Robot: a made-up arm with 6 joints.
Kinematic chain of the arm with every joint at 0, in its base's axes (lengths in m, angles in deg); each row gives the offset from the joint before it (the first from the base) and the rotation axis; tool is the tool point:
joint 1: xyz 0 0 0.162 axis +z
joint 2: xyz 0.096 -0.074 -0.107 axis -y
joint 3: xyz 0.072 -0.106 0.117 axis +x
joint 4: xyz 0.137 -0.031 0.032 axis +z
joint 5: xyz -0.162 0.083 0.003 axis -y
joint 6: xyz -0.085 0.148 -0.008 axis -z
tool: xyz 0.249 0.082 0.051
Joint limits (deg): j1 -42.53..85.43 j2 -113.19..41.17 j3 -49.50..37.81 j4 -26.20..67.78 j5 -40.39..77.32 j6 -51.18..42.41
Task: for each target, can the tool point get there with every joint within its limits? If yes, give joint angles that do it. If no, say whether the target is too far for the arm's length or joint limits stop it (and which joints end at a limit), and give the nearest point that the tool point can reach.
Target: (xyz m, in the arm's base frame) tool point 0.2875 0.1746 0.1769
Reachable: yes | joints 26.13 -13.58 -28.88 -6.76 27.02 28.29
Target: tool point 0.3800 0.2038 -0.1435
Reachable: yes | joints -6.49 -100.59 9.02 -12.92 55.99 -39.45
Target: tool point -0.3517 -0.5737 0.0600
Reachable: no: joint limits stop it (at a limit: joint 2, joint 3, joint 4, joint 5) | nearest point -0.2052 -0.3348 0.1165 | short by 0.286 m
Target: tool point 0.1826 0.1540 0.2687
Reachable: yes | joints 11.56 -28.70 -7.44 21.28 42.30 -11.91
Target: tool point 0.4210 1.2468 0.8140
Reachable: no: too far | nearest point 0.1821 0.5392 0.3482 | short by 0.880 m
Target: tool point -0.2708 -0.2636 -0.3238
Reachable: no: joint limits stop it (at a limit: joint 1, joint 3, joint 4, joint 5, joint 6) | nearest point -0.1743 -0.1433 -0.1967 | short by 0.200 m
